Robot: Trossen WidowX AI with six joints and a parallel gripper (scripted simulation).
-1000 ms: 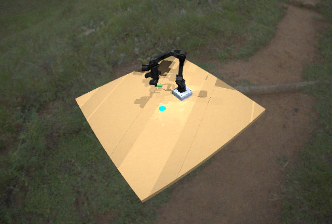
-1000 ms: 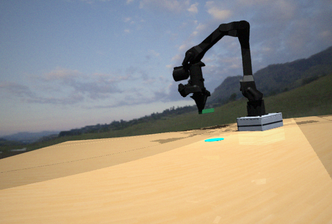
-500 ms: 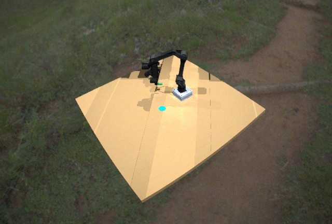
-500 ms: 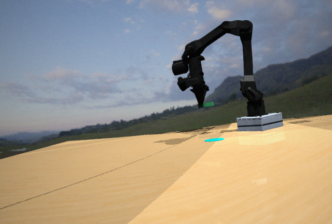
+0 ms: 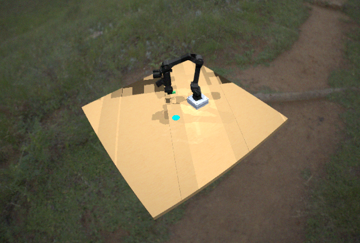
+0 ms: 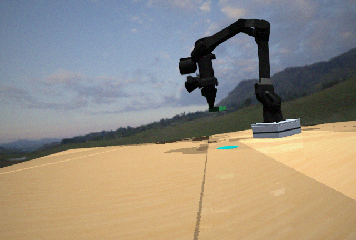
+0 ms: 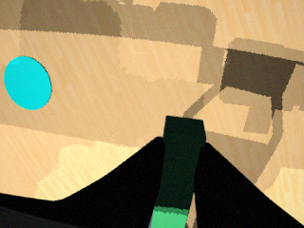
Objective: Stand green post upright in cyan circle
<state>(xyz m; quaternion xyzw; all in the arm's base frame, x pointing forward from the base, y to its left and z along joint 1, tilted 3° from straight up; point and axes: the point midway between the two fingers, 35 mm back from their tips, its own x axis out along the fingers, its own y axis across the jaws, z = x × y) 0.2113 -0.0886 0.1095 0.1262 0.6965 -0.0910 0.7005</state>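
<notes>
Right now my gripper tip is 2 cm past the green post and 1 cm to the right of it.
</notes>
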